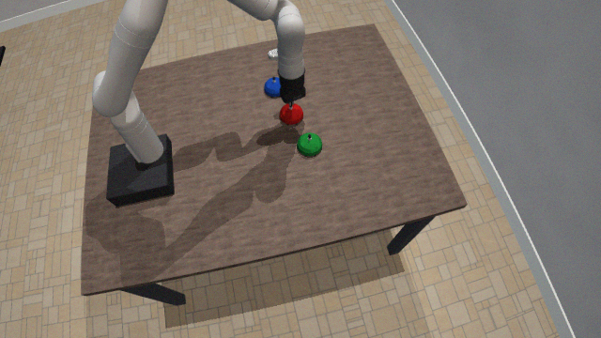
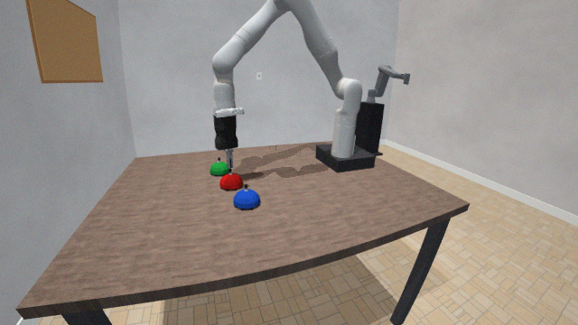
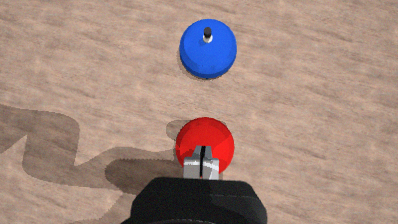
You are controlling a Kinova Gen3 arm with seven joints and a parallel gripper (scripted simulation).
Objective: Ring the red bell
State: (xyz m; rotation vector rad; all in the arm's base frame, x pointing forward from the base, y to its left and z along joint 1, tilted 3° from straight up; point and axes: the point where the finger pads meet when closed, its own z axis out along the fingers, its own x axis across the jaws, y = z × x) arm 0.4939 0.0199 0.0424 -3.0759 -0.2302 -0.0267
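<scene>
Right now my hand is 5 cm above the red bell. Round my hand: green bell: 2 cm ahead, 14 cm to the right, 5 cm below; blue bell: 2 cm behind, 14 cm to the left, 5 cm below.
</scene>
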